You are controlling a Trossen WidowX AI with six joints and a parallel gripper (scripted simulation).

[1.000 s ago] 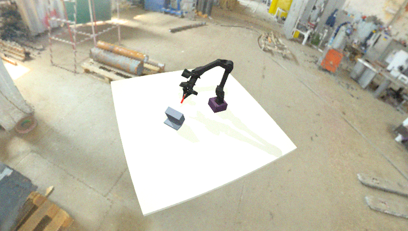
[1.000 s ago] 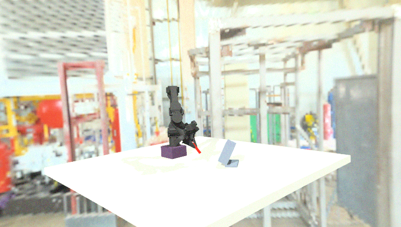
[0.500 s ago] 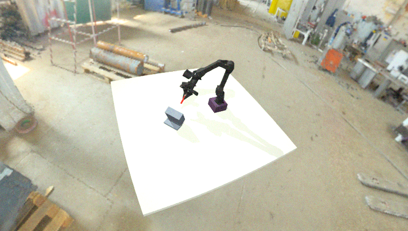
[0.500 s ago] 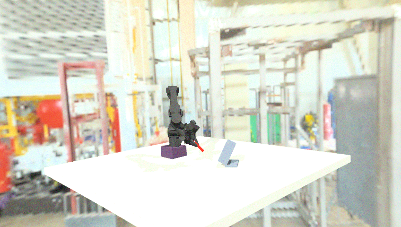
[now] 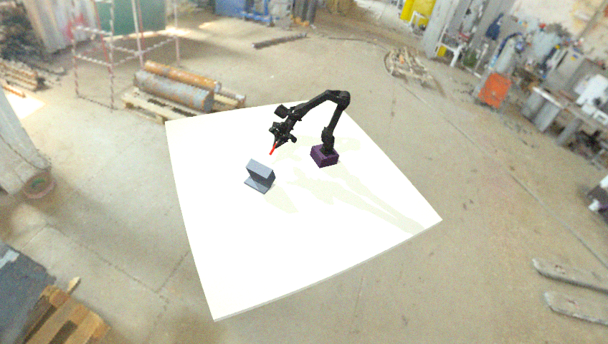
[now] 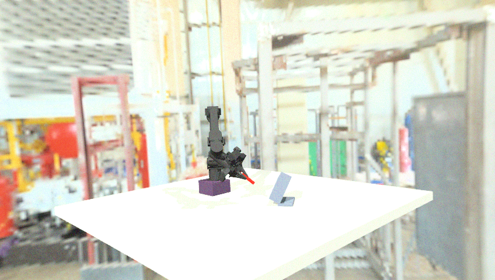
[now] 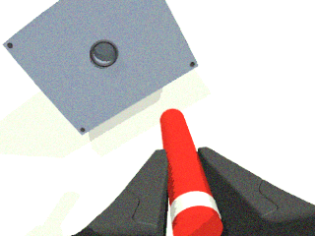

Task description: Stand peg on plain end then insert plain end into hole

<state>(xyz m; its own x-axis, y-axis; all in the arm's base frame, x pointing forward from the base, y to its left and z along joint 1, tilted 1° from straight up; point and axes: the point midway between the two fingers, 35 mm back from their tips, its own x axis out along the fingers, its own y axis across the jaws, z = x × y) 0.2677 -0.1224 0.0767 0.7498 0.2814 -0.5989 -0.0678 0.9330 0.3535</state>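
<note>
Right now the grey sloped panel is 13 cm ahead of my gripper tip, 8 cm to the left of it and 5 cm below it. Round my gripper tip: red peg 1 cm behind, 1 cm above; then grey foot plate 15 cm ahead, 9 cm to the left, 12 cm below.
</note>
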